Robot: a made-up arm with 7 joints. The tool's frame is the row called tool.
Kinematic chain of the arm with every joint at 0, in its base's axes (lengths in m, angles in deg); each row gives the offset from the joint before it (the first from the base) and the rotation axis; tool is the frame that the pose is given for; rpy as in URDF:
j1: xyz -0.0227 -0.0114 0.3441 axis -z
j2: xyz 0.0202 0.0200 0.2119 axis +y
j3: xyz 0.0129 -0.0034 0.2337 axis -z
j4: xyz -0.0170 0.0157 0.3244 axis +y
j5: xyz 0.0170 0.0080 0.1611 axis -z
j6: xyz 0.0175 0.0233 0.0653 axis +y
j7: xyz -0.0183 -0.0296 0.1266 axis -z
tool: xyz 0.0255 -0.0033 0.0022 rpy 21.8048 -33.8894 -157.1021
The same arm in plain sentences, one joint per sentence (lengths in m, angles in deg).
The arm has seven revolute joints in a row. What follows holds with every joint at zero, and every direction is one of the base frame's.
The first joint lies 0.0227 m along -x and 0.0114 m along -y and 0.3441 m along +z from the base frame's origin and rotates about -z.
The second joint lies 0.0202 m along +x and 0.02 m along +y and 0.2119 m along +z from the first joint and rotates about +y.
The third joint lies 0.0129 m along +x and 0.0034 m along -y and 0.2337 m along +z from the second joint and rotates about -z.
The fourth joint lies 0.017 m along -x and 0.0157 m along +y and 0.3244 m along +z from the third joint and rotates about +y.
The fifth joint lies 0.017 m along +x and 0.008 m along +y and 0.1611 m along +z from the fourth joint and rotates about -z.
The sixth joint lies 0.0175 m along +x and 0.0233 m along +y and 0.0653 m along +z from the fifth joint and rotates about +y.
The seventh joint lies 0.0183 m along -x and 0.0296 m along -y and 0.1266 m along +z from the sixth joint and rotates about -z.
The tool frame, which is the frame that the pose is given for, lies 0.0255 m along +x and 0.0033 m along -y and 0.0022 m along +z from the seventh joint; its axes are the base frame's turned by roll 21.8, pitch -33.89 and yaw -157.1 deg (as in URDF: about the fixed x, then y, then z).

